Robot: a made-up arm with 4 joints.
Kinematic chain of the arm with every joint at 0, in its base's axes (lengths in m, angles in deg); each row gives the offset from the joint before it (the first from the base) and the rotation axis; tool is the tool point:
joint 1: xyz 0 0 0.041 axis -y
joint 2: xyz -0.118 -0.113 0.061 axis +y
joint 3: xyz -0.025 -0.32 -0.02 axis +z
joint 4: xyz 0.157 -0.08 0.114 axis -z
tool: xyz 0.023 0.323 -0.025
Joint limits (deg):
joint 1: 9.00..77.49
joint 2: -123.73..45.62
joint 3: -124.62..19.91
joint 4: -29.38..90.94
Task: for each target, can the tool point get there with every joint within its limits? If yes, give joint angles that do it. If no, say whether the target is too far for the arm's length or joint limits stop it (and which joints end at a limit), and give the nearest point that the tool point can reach.
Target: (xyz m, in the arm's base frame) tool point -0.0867 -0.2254 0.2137
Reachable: yes | joints 37.96 -19.54 -10.54 -1.19
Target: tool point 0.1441 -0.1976 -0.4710
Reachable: no: joint limits stop it (at a limit: joint 1, joint 3, joint 4) | nearest point -0.0336 -0.2266 -0.1532 | short by 0.365 m
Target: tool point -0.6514 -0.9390 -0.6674
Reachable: no: too far | nearest point -0.3557 -0.7661 -0.3458 | short by 0.470 m
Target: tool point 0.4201 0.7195 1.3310
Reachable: no: too far | nearest point 0.0289 -0.2274 0.4370 | short by 1.360 m
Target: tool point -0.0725 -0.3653 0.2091
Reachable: yes | joints 70.80 1.43 -45.17 -5.88
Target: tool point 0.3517 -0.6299 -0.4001
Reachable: no: joint limits stop it (at a limit: joint 1, joint 3, joint 4) | nearest point 0.2251 -0.7661 -0.3018 | short by 0.210 m
